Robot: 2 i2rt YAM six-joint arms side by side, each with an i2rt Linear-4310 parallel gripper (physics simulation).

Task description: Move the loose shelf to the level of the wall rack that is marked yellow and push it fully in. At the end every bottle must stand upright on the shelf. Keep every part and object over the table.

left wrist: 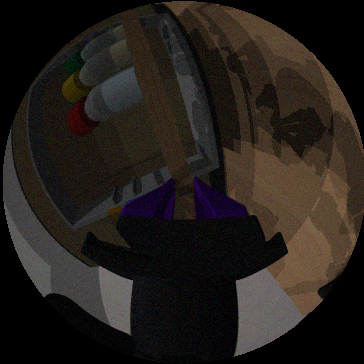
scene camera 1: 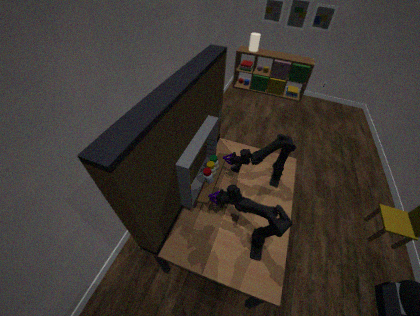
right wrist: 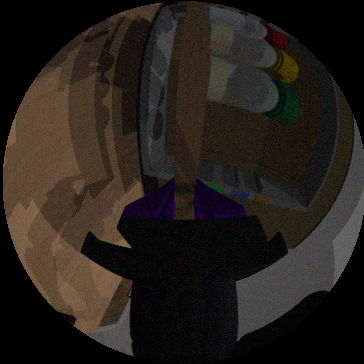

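Note:
The loose shelf (left wrist: 159,100) (right wrist: 192,100) is a thin wooden board seen edge-on, held roughly level at the grey wall rack (scene camera 1: 197,145). My left gripper (scene camera 1: 214,197) (left wrist: 184,181) is shut on one end of its front edge; my right gripper (scene camera 1: 228,158) (right wrist: 184,182) is shut on the other end. Three bottles stand upright on it: red-capped (scene camera 1: 207,172) (left wrist: 120,92), yellow-capped (scene camera 1: 210,165) (right wrist: 250,49) and green-capped (scene camera 1: 214,158) (right wrist: 245,90). The yellow-orange mark (left wrist: 114,210) (right wrist: 262,199) is on the rack's side, above a blue and a green mark. How far the shelf sits in is unclear.
The rack hangs on a tall brown wall panel (scene camera 1: 150,175) with a dark top, at the edge of the wooden table (scene camera 1: 222,270). Both arms reach over the table from its right side in scene camera 1. A low bookcase (scene camera 1: 275,54) and a yellow chair (scene camera 1: 397,221) stand away on the floor.

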